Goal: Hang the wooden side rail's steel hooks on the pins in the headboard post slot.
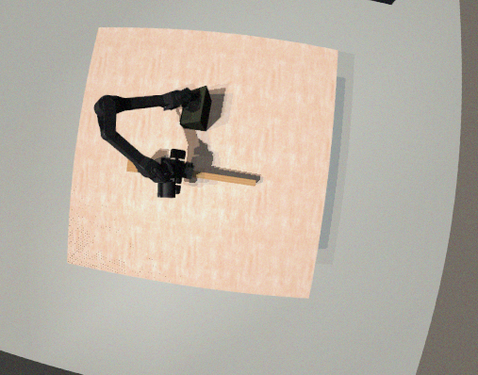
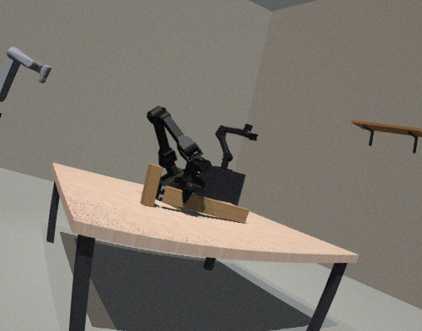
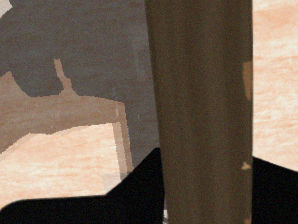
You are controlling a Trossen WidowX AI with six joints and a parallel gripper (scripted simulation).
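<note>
My gripper tip is now 10 mm past the wooden headboard post, 160 mm to the left of it and 40 mm below it.
</note>
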